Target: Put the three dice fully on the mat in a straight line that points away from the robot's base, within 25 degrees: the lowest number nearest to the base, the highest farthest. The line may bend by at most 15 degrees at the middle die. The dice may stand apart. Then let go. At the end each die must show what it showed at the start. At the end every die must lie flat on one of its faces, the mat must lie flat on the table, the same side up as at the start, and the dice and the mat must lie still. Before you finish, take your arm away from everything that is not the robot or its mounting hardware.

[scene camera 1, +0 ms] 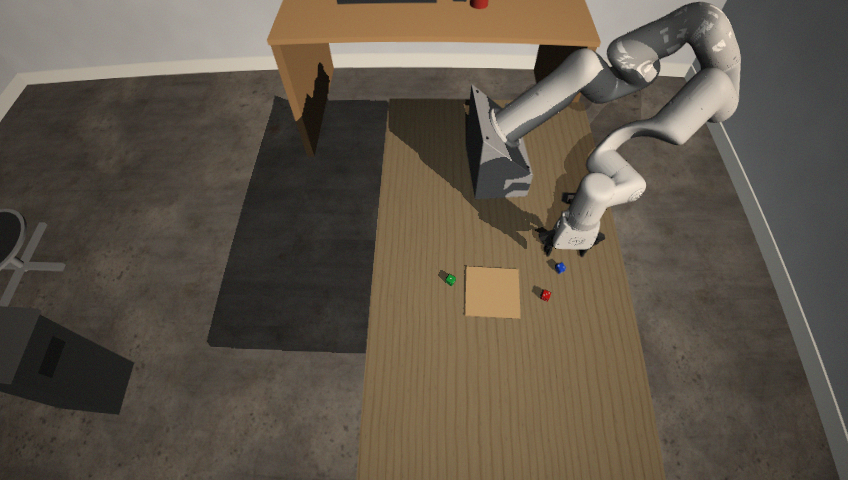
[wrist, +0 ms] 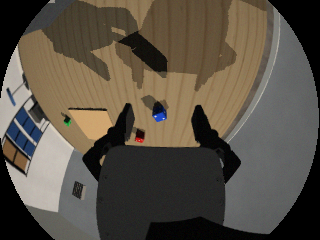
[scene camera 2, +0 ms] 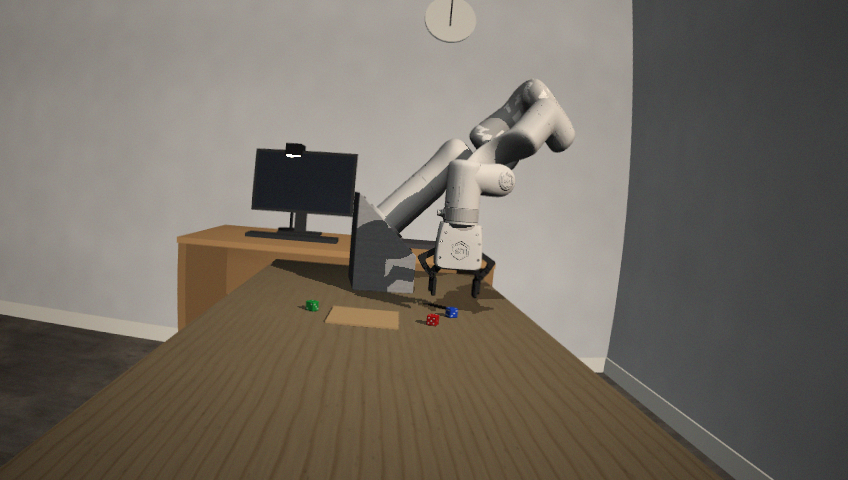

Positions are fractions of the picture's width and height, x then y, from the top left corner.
Labels:
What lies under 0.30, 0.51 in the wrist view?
A tan mat.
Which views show the tan mat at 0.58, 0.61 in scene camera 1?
Scene camera 1, the wrist view and scene camera 2: all of them.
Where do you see a tan mat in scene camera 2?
At 0.45, 0.67

